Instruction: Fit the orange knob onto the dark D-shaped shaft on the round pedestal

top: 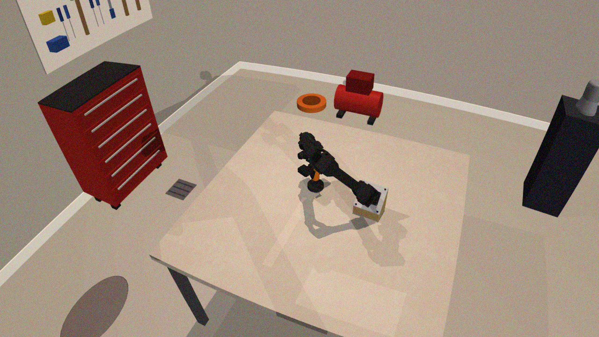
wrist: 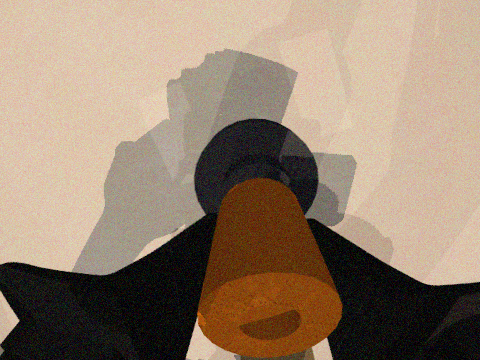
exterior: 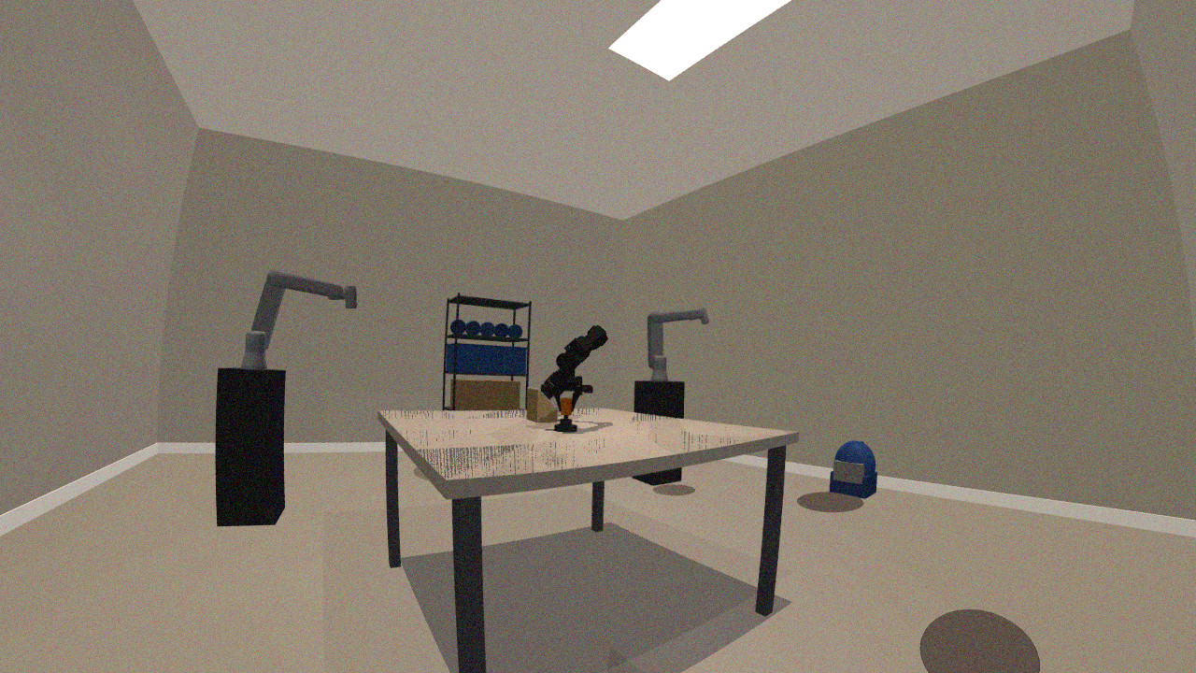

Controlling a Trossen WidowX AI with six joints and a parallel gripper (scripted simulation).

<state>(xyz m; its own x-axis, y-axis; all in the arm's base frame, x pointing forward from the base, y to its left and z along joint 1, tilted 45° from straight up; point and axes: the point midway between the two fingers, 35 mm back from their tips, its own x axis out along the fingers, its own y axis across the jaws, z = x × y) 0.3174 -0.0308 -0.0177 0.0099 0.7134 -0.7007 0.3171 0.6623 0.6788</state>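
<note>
The orange knob lies 20 mm above my gripper tip. The rest, counted from my gripper tip: round pedestal (40 mm below).
</note>
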